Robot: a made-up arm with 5 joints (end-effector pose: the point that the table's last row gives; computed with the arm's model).
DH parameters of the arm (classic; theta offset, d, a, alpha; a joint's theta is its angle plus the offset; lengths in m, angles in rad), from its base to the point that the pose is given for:
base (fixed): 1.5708 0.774 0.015 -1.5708
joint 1: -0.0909 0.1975 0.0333 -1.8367
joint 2: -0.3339 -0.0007 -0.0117 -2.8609
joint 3: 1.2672 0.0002 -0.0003 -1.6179
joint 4: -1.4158 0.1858 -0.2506 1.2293
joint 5: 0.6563 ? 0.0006 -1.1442
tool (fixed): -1.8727 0.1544 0 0
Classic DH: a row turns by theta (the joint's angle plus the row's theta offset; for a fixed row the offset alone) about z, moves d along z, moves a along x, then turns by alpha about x.
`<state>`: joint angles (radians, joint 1 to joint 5).
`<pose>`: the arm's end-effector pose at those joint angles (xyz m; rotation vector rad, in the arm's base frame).
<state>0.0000 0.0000 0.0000 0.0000 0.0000</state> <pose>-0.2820 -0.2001 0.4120 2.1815 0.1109 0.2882</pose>
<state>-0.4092 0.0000 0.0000 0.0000 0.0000</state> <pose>-0.2820 -0.0383 0.3563 2.5867 0.0548 0.3335</pose>
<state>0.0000 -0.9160 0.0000 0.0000 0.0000</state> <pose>-0.0028 -0.2330 0.4853 1.7621 1.0128 0.8016</pose>
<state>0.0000 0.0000 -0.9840 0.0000 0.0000</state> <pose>-0.4401 -0.0210 0.4120 1.9738 -0.9322 -0.2734</pose>
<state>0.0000 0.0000 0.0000 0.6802 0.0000</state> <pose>-0.0385 -0.1966 0.4326 1.9819 -0.3056 0.9880</pose>
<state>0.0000 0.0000 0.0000 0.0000 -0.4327</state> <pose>-0.2984 -0.2269 0.4635 1.7962 0.1708 0.0709</pose>
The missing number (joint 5, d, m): -0.1793
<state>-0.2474 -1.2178 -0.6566 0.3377 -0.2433</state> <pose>0.0316 -0.1535 0.4689 1.8481 0.2219 1.0516</pose>
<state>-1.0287 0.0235 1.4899 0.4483 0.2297</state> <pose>0.0253 0.3907 0.6593 -1.5864 -0.5690 -1.8316</pose>
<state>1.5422 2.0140 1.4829 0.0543 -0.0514</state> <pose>-0.2661 -0.4223 0.7530 0.9524 -0.2274 0.5141</pose>
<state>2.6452 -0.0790 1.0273 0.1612 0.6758</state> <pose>-0.0433 -0.1349 1.1551 0.4843 0.9766 -0.8172</pose>
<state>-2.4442 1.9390 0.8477 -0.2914 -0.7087</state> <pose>-0.4642 0.0781 1.0915 -1.4397 -0.6888 0.6275</pose>
